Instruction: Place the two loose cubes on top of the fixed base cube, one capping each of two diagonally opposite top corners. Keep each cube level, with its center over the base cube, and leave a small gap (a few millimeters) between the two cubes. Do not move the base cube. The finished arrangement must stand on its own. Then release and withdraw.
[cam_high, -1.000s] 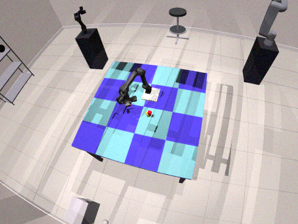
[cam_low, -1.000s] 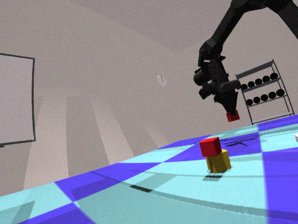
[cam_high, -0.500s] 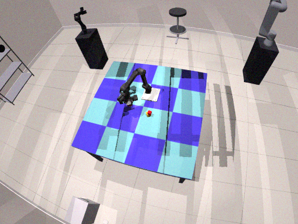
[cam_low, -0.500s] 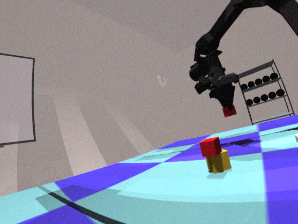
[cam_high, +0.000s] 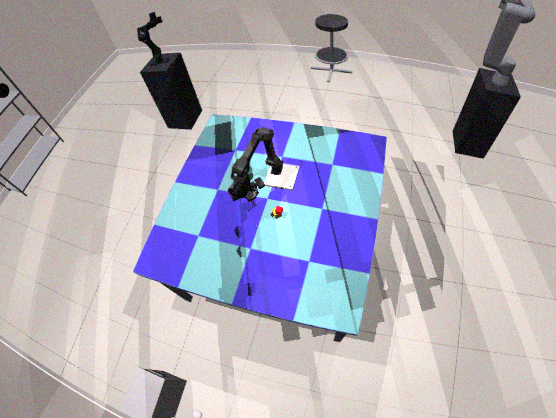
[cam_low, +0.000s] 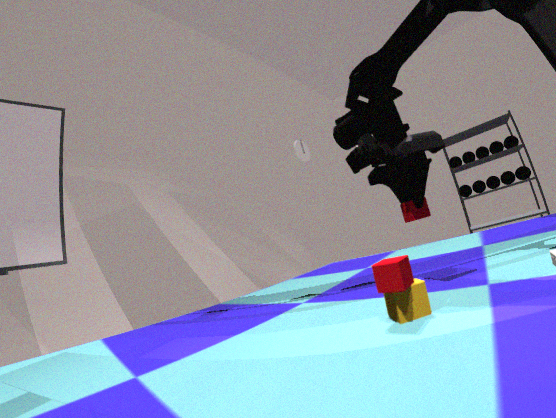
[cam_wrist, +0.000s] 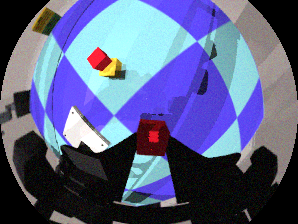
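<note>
Right now my gripper tip is 1 cm short of the red cube, 16 cm to the right of it and 7 cm above it. Round my gripper tip: yellow cube 1 cm ahead, 14 cm to the left, 11 cm below.
</note>
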